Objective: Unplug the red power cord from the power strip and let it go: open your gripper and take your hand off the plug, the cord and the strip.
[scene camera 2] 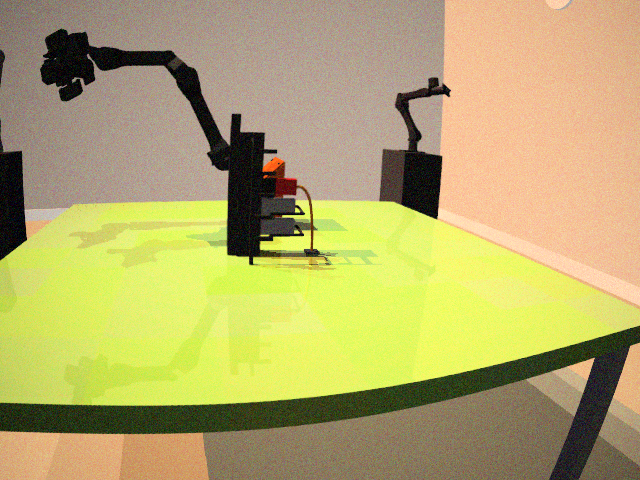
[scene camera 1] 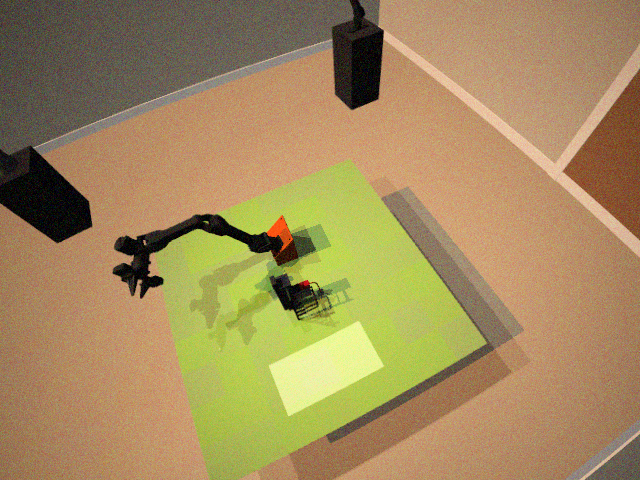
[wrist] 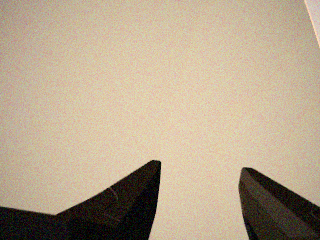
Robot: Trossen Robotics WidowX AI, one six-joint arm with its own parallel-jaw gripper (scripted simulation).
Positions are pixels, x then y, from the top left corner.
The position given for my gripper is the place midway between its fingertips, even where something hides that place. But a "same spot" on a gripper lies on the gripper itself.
Labels:
my gripper: scene camera 2; scene camera 1 137, 297; wrist
same spot on my gripper: (wrist: 132, 200) = (scene camera 2: 49, 58)

